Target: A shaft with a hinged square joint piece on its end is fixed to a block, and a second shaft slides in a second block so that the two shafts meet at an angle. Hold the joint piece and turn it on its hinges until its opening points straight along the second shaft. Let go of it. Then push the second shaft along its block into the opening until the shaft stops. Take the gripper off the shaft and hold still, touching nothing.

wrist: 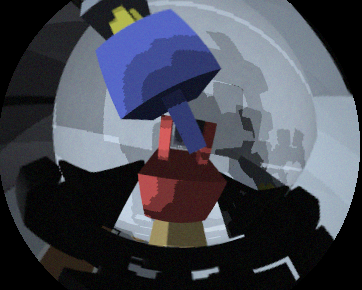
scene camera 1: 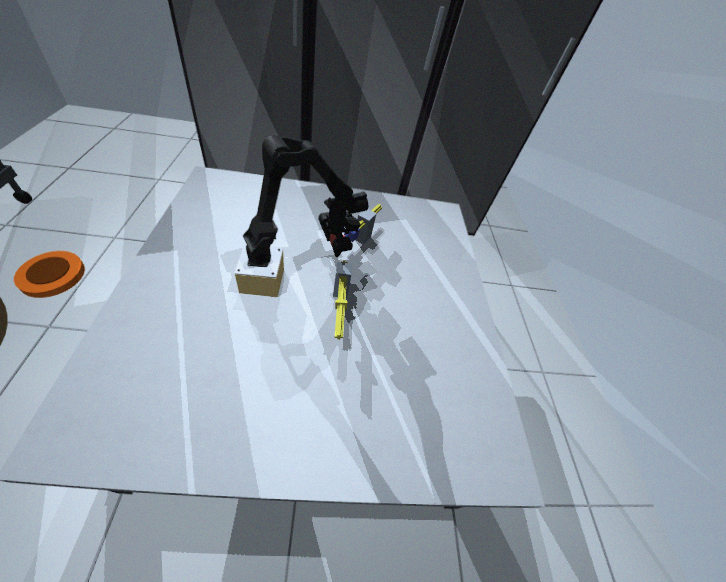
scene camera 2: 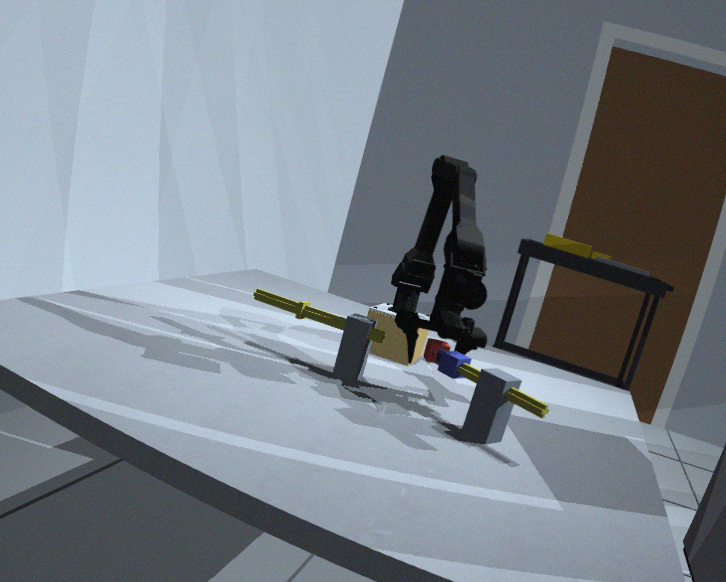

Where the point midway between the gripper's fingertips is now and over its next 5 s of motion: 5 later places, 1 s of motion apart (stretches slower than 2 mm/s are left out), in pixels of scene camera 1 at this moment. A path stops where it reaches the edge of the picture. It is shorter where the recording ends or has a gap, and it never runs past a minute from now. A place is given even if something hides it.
My gripper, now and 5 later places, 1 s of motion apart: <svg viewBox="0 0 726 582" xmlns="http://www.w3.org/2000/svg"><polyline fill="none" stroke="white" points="332,248 334,251 341,254 345,250 349,233 349,222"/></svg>
